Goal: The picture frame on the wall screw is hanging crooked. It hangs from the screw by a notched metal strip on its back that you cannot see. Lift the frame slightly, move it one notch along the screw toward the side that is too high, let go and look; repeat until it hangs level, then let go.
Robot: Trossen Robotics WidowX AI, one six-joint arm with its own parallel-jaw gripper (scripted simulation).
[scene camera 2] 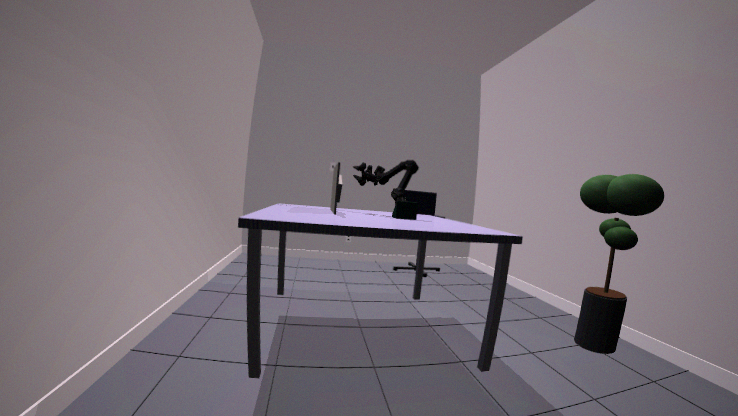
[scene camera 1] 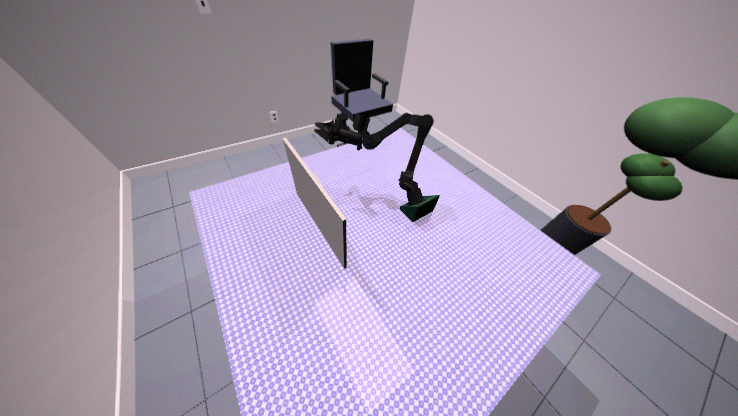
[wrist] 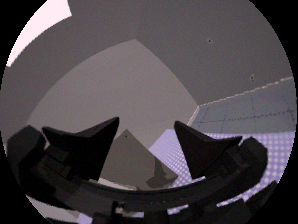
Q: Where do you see a wall panel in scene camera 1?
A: At 331,222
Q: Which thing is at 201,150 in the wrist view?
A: My gripper.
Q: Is my gripper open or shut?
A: Open.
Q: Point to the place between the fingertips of my gripper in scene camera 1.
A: At 314,126
